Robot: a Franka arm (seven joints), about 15 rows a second.
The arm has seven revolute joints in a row. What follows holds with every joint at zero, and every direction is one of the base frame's.
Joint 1 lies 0.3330 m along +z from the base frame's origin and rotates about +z.
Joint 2 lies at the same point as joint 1 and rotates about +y.
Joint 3 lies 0.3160 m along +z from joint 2 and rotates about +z.
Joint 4 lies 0.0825 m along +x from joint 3 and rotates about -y.
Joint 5 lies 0.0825 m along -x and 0.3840 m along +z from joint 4 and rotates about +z.
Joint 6 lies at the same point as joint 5 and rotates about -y.
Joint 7 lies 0.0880 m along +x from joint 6 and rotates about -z.
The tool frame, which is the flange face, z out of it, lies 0.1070 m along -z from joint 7; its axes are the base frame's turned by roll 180.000, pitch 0.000 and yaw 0.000 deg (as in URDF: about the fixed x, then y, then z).
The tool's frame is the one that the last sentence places.
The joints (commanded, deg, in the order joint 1, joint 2, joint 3, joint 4, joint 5, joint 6, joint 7), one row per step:
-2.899 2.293 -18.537 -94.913 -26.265 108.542 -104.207
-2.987 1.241 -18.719 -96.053 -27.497 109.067 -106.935
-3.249 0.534 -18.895 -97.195 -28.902 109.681 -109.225
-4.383 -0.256 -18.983 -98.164 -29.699 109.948 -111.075
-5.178 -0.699 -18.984 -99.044 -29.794 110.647 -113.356
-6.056 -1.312 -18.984 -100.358 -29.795 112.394 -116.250
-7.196 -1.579 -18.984 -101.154 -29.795 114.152 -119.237
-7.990 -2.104 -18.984 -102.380 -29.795 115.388 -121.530
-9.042 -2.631 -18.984 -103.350 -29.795 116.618 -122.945
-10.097 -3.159 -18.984 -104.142 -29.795 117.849 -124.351
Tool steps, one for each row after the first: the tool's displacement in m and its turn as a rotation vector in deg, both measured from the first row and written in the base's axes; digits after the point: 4 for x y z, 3 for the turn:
-0.0065 -0.0032 0.0018 -1.027 1.339 2.496
-0.0120 -0.0080 0.0004 -2.176 2.851 4.507
-0.0217 -0.0194 0.0003 -2.678 3.997 5.119
-0.0270 -0.0259 -0.0021 -2.706 4.964 6.656
-0.0320 -0.0323 -0.0050 -2.883 5.552 9.123
-0.0365 -0.0413 -0.0066 -3.289 6.079 11.388
-0.0418 -0.0469 -0.0104 -3.329 6.783 13.177
-0.0483 -0.0547 -0.0119 -3.469 6.841 13.927
-0.0549 -0.0624 -0.0119 -3.732 6.750 14.649

